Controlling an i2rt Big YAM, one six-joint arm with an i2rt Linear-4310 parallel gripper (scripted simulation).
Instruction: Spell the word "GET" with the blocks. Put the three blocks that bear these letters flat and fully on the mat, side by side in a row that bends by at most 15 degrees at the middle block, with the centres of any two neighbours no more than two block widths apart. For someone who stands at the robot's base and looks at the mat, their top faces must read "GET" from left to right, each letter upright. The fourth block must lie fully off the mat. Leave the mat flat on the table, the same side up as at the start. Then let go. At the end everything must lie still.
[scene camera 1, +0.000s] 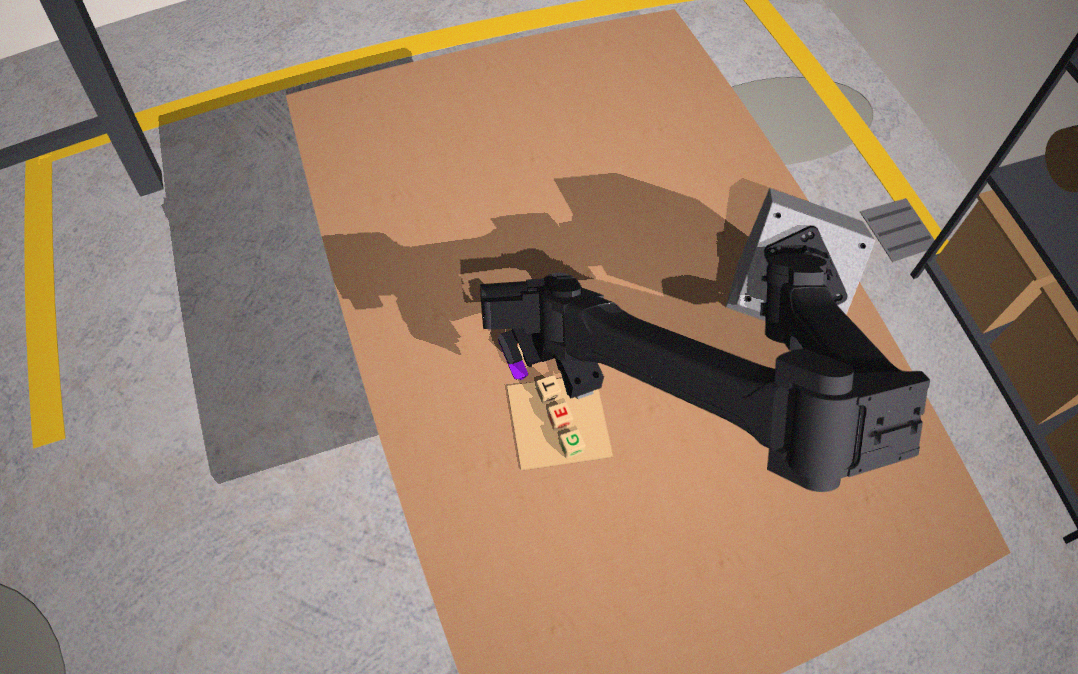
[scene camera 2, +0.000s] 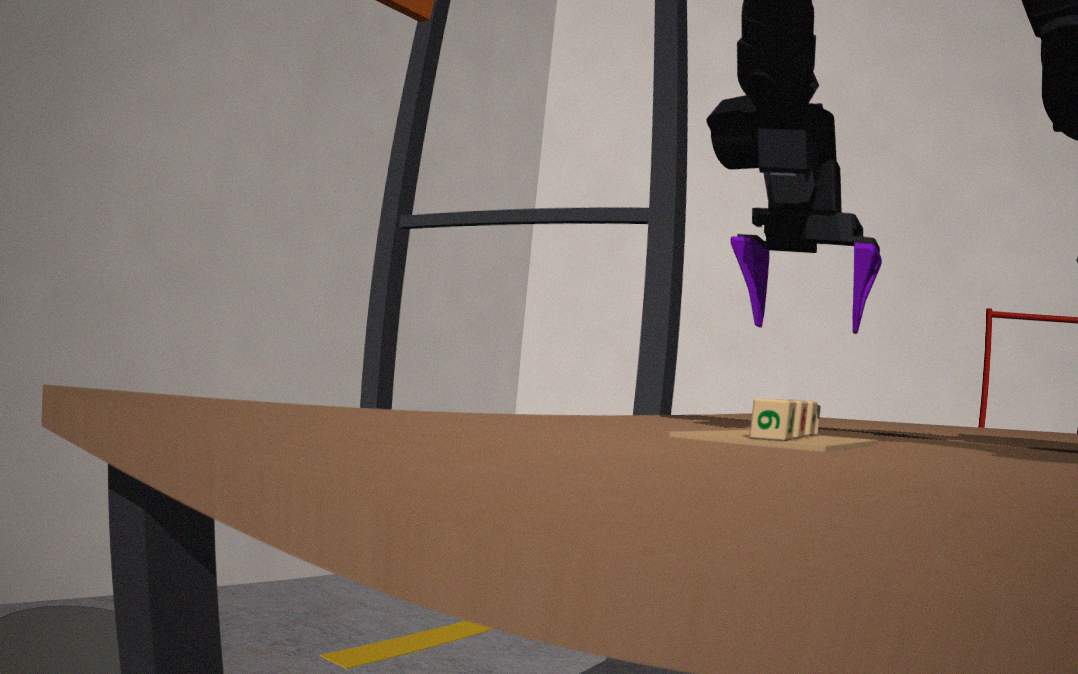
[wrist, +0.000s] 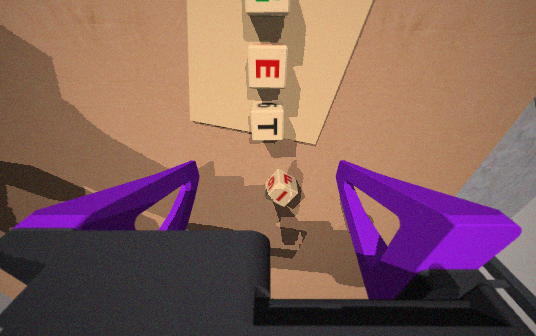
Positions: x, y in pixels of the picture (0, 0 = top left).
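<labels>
A mat is visible in scene camera 1, scene camera 2 and the wrist view (319, 47). On the mat, (scene camera 1: 538, 445) and (scene camera 2: 726, 434) are the same spot. My gripper is visible in the wrist view, scene camera 2 and scene camera 1 (550, 365). On my gripper, (scene camera 2: 817, 230) and (wrist: 203, 258) are the same spot.
</labels>
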